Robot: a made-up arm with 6 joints. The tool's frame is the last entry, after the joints.
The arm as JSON. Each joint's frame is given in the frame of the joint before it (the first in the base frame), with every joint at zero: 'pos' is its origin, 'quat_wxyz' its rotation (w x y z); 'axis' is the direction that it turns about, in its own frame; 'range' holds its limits. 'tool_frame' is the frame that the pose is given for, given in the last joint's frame.
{
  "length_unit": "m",
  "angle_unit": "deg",
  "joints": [
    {
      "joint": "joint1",
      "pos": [
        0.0,
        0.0,
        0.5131
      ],
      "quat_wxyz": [
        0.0,
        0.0,
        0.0,
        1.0
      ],
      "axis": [
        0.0,
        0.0,
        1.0
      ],
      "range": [
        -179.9,
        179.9
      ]
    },
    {
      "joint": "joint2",
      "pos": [
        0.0,
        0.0,
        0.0
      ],
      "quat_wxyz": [
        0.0,
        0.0,
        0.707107,
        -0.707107
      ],
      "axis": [
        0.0,
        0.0,
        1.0
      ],
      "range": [
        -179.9,
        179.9
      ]
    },
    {
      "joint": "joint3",
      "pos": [
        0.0,
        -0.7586,
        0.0
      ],
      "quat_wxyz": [
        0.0,
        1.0,
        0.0,
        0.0
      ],
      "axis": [
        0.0,
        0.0,
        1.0
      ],
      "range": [
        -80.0,
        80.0
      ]
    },
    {
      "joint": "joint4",
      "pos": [
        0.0,
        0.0,
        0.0
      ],
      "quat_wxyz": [
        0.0,
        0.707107,
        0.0,
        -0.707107
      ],
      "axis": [
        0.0,
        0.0,
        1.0
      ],
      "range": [
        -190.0,
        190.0
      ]
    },
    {
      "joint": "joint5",
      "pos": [
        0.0,
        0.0,
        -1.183
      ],
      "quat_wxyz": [
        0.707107,
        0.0,
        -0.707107,
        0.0
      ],
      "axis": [
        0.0,
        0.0,
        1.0
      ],
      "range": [
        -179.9,
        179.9
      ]
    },
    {
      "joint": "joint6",
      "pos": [
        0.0,
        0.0,
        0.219
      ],
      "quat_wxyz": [
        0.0,
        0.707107,
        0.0,
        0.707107
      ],
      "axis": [
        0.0,
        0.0,
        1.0
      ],
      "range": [
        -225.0,
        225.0
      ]
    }
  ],
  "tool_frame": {
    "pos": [
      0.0,
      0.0,
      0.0
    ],
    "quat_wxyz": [
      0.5,
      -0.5,
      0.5,
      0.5
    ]
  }
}
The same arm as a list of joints. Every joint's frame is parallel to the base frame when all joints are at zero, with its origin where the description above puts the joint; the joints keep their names.
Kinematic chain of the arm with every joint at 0, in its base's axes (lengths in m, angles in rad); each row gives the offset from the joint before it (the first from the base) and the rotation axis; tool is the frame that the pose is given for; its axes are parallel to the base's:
joint1: xyz 0 0 0.5131 axis +z
joint2: xyz 0 0 0 axis +y
joint3: xyz 0 0 0.7586 axis -y
joint4: xyz 0 0 0 axis -x
joint5: xyz 1.183 0 0 axis -y
joint6: xyz 0 -0.219 0 axis -x
tool: xyz 0 0 0
Joint limits (rad, base to tool): -3.1398..3.1398 -3.1398..3.1398 -1.3963..1.3963 -3.3161..3.3161 -3.1398..3.1398 -3.927..3.927

